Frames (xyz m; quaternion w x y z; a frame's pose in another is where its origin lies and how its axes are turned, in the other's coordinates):
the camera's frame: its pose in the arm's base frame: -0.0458 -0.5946 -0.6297 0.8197 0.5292 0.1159 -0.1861
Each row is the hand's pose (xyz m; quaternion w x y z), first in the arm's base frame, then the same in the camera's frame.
Working: the arm's base frame: its pose in the camera's frame: -0.3107 0.7591 -0.2817 0.8197 -0.5292 -0.1159 0.1861

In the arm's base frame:
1: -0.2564 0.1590 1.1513 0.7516 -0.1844 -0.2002 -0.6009
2: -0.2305 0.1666 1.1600 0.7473 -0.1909 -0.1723 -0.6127
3: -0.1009 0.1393 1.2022 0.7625 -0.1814 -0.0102 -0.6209
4: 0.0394 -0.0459 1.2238 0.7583 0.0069 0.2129 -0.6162
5: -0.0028 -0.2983 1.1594 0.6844 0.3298 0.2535 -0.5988
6: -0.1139 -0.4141 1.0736 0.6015 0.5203 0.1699 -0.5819
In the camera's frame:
1: -1.0170 1.6575 0.0508 0.6071 -0.4420 -0.6035 -0.2681
2: -0.9984 1.6786 0.0473 0.6056 -0.4489 -0.5876 -0.2941
3: -0.8926 1.7587 0.0887 0.6434 -0.4784 -0.4591 -0.3827
4: -0.7403 1.7679 0.2653 0.7645 -0.3638 -0.2382 -0.4758
5: -0.7075 1.6032 0.4688 0.8763 -0.0696 -0.1270 -0.4594
6: -0.7536 1.4420 0.5396 0.8964 0.1440 -0.1416 -0.3946

